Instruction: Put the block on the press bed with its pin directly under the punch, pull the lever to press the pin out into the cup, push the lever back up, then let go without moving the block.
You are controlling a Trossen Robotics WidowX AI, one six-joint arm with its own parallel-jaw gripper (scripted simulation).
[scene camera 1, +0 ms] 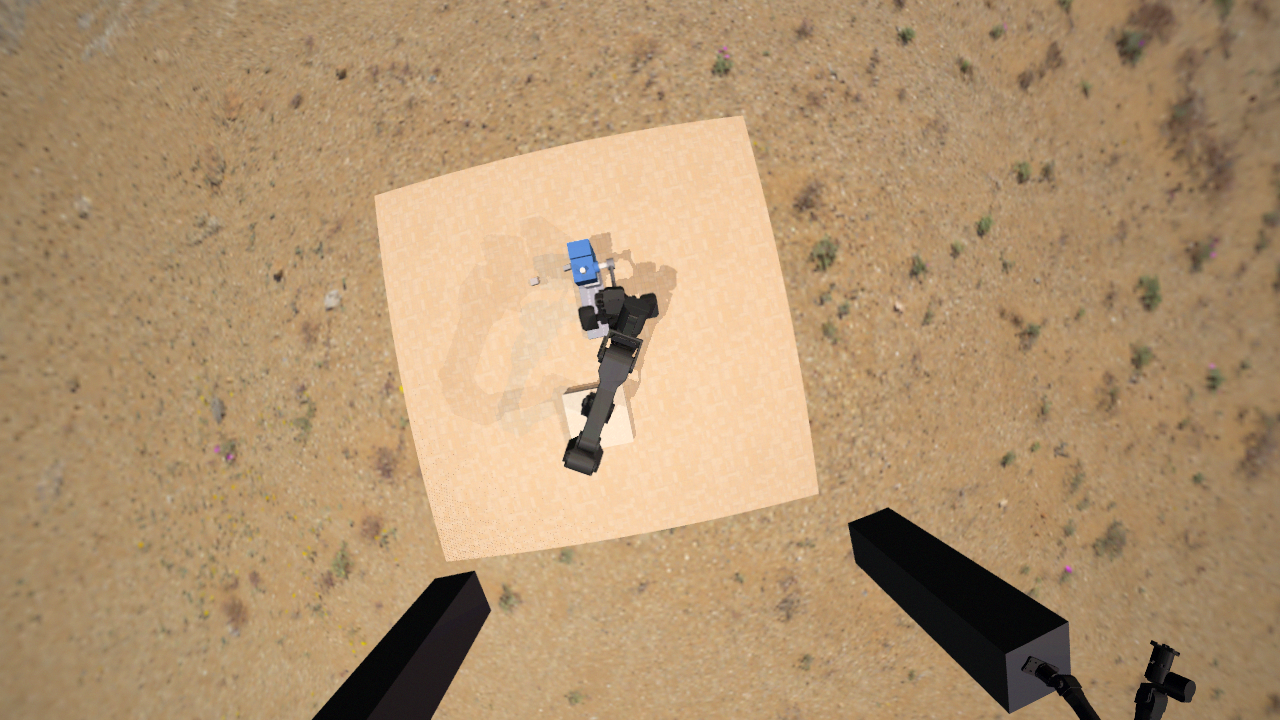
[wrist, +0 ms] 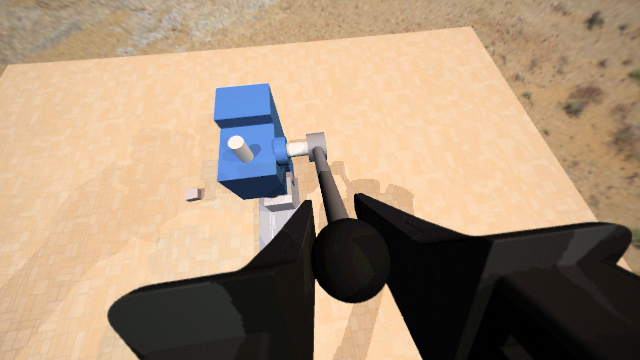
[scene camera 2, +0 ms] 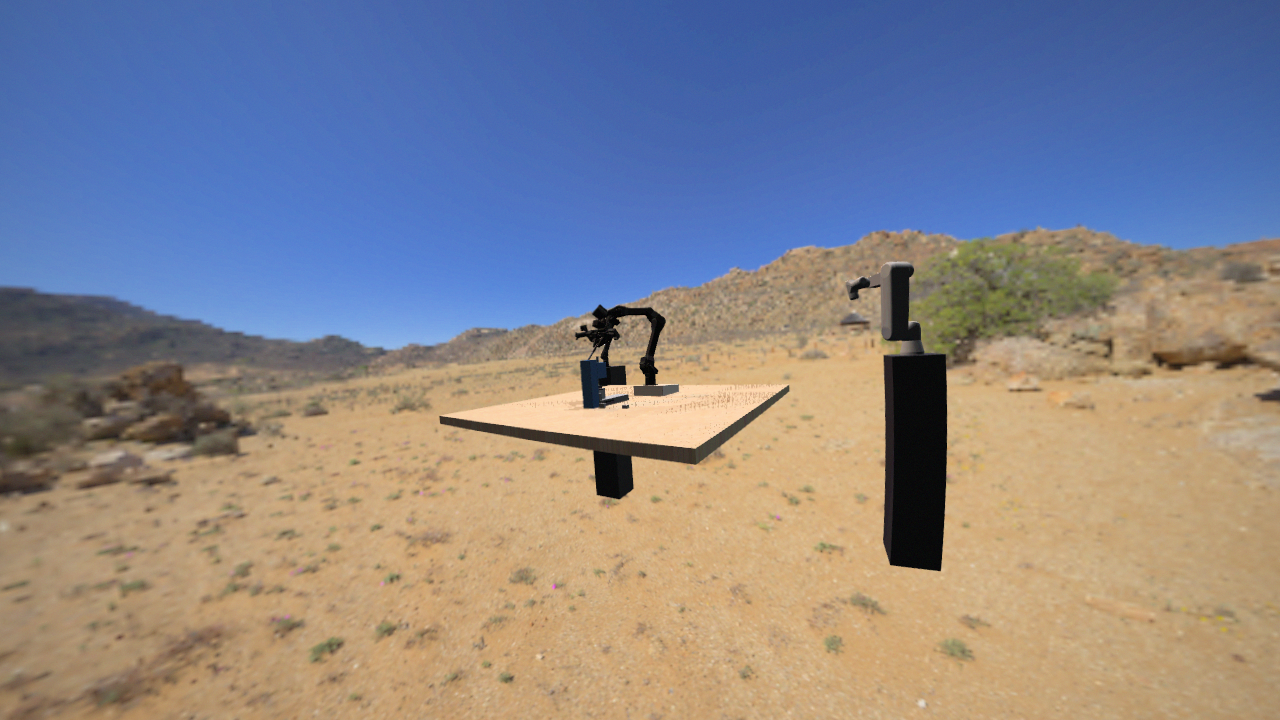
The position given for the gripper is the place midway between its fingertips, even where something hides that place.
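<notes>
The gripper [scene camera 1: 615, 291] is visible, also in the wrist view [wrist: 333, 203]. A lever [wrist: 350, 260] is visible as well.
</notes>
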